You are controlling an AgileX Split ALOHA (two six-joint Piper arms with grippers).
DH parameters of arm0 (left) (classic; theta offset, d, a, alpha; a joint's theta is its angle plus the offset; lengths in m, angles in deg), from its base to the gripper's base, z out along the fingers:
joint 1: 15.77 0.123 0 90
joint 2: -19.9 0 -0.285 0
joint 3: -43.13 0 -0.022 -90
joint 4: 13.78 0.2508 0 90
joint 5: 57.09 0 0.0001 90
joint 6: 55.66 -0.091 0 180
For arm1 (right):
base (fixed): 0 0 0 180
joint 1: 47.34 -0.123 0 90
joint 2: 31.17 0 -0.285 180
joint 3: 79.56 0 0.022 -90
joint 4: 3.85 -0.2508 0 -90
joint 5: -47.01 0 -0.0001 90
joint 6: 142.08 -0.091 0 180
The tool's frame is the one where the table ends.
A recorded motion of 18 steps. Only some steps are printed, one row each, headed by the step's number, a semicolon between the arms.
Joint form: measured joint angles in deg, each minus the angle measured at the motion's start. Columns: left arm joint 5, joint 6, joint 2, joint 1, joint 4, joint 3; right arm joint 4, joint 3, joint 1, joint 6, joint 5, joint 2.
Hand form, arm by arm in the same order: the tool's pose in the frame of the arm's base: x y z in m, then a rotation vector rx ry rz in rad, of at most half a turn. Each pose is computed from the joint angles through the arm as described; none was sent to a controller.
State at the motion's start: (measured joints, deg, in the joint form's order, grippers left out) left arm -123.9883 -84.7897 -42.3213 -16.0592 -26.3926 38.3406; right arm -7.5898 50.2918 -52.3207 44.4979 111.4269 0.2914
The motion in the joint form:
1: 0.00 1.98 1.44 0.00 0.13 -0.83; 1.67 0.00 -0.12 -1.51 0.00 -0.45
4: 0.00 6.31 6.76 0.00 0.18 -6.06; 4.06 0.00 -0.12 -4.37 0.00 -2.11
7: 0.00 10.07 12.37 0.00 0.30 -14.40; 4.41 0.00 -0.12 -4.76 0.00 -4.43
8: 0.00 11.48 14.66 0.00 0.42 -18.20; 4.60 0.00 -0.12 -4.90 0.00 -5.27
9: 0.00 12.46 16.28 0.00 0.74 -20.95; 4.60 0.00 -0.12 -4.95 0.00 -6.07
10: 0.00 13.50 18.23 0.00 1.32 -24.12; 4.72 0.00 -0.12 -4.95 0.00 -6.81
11: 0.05 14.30 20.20 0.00 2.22 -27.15; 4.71 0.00 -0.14 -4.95 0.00 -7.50
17: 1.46 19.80 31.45 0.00 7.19 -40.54; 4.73 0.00 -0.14 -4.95 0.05 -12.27
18: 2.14 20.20 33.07 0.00 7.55 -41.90; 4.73 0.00 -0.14 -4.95 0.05 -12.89
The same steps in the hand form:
1: 0.1472 -0.0188 0.4316 0.5466 2.2338 -0.0359; 0.0511 0.0075 0.2550 -0.2182 2.5311 0.0478
4: 0.1246 -0.0187 0.4181 0.4619 2.2524 -0.0733; 0.0475 0.0038 0.2564 -0.1611 2.5067 0.0133
7: 0.1050 -0.0184 0.3874 0.3895 2.3149 -0.1145; 0.0422 0.0028 0.2583 -0.1508 2.4666 0.0094
8: 0.0976 -0.0182 0.3723 0.3616 2.3466 -0.1293; 0.0402 0.0024 0.2589 -0.1473 2.4521 0.0067
9: 0.0925 -0.0177 0.3609 0.3422 2.3705 -0.1343; 0.0383 0.0022 0.2594 -0.1452 2.4382 0.0076
10: 0.0863 -0.0168 0.3477 0.3217 2.3969 -0.1339; 0.0366 0.0019 0.2599 -0.1446 2.4253 0.0053
11: 0.0802 -0.0155 0.3349 0.3064 2.4195 -0.1232; 0.0349 0.0017 0.2603 -0.1441 2.4133 0.0061
17: 0.0497 -0.0081 0.2795 0.1952 2.4571 -0.0549; 0.0234 0.0007 0.2627 -0.1384 2.3311 0.0084
18: 0.0465 -0.0075 0.2744 0.1858 2.4421 -0.0481; 0.0219 0.0005 0.2630 -0.1376 2.3203 0.0088

